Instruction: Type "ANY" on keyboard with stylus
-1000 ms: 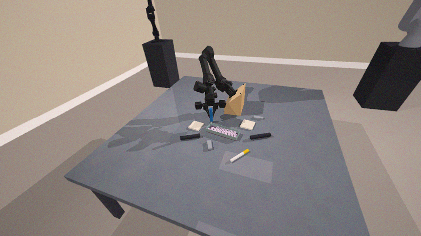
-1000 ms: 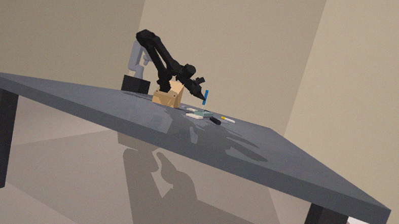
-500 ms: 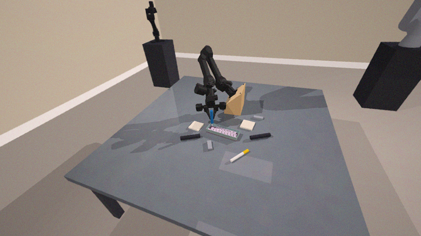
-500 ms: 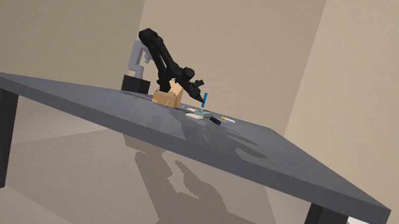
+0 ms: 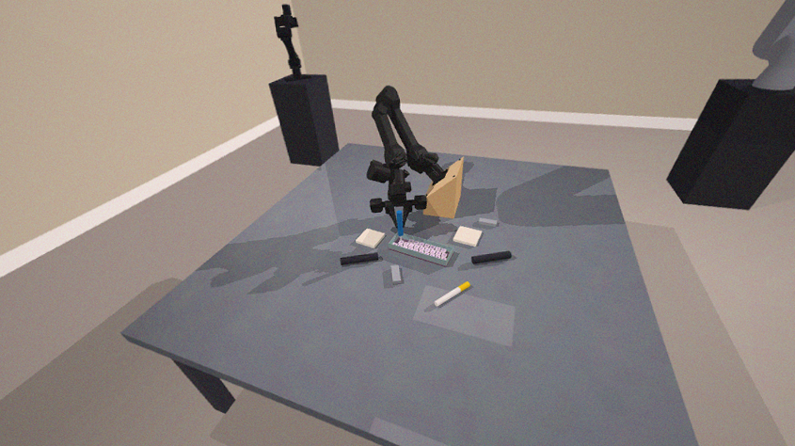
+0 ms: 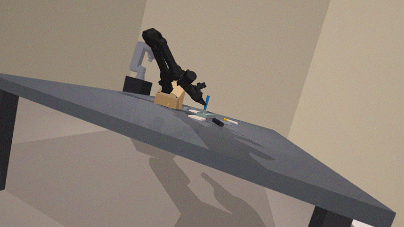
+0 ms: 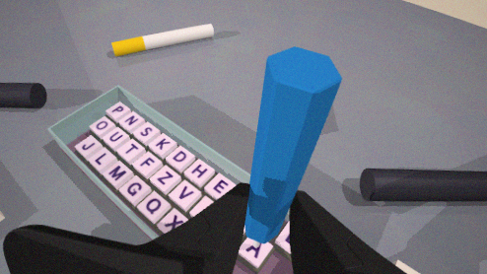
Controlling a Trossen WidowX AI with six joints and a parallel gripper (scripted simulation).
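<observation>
Now: the n key 4 cm ahead of my gripper tip, 13 cm to the left of it and 6 cm below it. The rest, counted from my gripper tip: yellow marker 16 cm ahead, 21 cm to the left, 7 cm below; blue hexagonal stylus 2 cm below; H key 3 cm ahead, 6 cm to the left, 6 cm below.
</observation>
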